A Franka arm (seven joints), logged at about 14 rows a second.
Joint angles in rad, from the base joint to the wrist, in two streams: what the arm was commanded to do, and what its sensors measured. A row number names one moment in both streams.
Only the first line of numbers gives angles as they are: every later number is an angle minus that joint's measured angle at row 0.
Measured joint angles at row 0: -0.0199 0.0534 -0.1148 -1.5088 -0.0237 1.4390 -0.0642
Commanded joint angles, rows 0 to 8: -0.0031 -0.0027 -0.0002 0.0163 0.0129 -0.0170 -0.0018; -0.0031 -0.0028 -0.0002 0.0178 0.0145 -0.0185 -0.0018; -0.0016 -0.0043 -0.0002 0.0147 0.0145 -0.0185 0.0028; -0.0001 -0.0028 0.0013 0.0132 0.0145 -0.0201 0.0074; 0.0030 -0.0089 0.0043 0.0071 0.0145 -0.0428 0.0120; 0.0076 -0.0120 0.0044 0.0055 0.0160 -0.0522 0.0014; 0.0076 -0.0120 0.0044 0.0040 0.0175 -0.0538 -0.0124; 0.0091 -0.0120 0.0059 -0.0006 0.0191 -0.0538 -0.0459; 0.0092 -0.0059 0.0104 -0.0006 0.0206 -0.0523 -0.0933
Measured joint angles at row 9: 0.0057 -0.0013 0.0082 -0.0005 0.0055 -0.0371 -0.0318
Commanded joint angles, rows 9 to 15: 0.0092 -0.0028 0.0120 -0.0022 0.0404 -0.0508 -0.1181; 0.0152 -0.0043 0.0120 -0.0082 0.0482 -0.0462 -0.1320; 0.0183 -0.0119 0.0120 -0.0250 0.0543 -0.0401 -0.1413; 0.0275 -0.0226 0.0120 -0.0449 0.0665 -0.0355 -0.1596; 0.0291 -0.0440 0.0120 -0.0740 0.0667 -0.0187 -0.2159; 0.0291 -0.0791 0.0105 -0.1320 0.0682 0.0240 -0.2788; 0.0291 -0.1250 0.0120 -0.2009 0.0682 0.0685 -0.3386
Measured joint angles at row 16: 0.0248 -0.0211 0.0168 -0.0620 0.0538 -0.0054 -0.2366
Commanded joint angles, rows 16 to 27: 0.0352 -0.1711 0.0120 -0.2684 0.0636 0.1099 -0.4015; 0.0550 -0.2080 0.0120 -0.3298 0.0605 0.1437 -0.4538; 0.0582 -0.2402 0.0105 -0.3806 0.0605 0.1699 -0.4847; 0.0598 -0.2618 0.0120 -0.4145 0.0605 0.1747 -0.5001; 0.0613 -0.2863 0.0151 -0.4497 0.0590 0.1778 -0.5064; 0.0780 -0.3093 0.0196 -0.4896 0.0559 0.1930 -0.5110; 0.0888 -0.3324 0.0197 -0.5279 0.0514 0.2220 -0.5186; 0.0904 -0.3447 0.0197 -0.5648 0.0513 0.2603 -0.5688; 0.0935 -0.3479 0.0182 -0.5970 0.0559 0.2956 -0.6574; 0.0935 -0.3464 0.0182 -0.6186 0.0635 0.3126 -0.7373; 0.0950 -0.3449 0.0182 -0.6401 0.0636 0.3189 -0.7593; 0.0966 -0.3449 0.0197 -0.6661 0.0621 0.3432 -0.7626
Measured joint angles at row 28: 0.0915 -0.3141 0.0221 -0.5990 0.0541 0.2976 -0.7084
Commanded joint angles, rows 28 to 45: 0.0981 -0.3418 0.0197 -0.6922 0.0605 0.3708 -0.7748; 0.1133 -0.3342 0.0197 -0.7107 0.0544 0.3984 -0.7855; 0.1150 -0.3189 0.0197 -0.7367 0.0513 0.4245 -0.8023; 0.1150 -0.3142 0.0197 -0.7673 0.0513 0.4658 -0.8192; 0.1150 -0.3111 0.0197 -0.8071 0.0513 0.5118 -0.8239; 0.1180 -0.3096 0.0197 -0.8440 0.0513 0.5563 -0.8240; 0.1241 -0.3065 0.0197 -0.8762 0.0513 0.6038 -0.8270; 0.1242 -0.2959 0.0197 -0.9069 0.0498 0.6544 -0.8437; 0.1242 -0.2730 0.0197 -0.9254 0.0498 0.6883 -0.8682; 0.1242 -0.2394 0.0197 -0.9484 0.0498 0.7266 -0.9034; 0.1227 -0.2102 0.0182 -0.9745 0.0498 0.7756 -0.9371; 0.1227 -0.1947 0.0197 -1.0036 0.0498 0.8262 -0.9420; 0.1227 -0.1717 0.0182 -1.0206 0.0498 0.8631 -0.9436; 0.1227 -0.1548 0.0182 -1.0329 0.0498 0.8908 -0.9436; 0.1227 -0.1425 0.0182 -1.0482 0.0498 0.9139 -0.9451; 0.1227 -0.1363 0.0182 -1.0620 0.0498 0.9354 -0.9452; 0.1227 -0.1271 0.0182 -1.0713 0.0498 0.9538 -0.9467; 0.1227 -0.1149 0.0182 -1.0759 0.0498 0.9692 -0.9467
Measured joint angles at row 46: 0.1188 -0.1191 0.0228 -1.0548 0.0528 0.9309 -0.9304
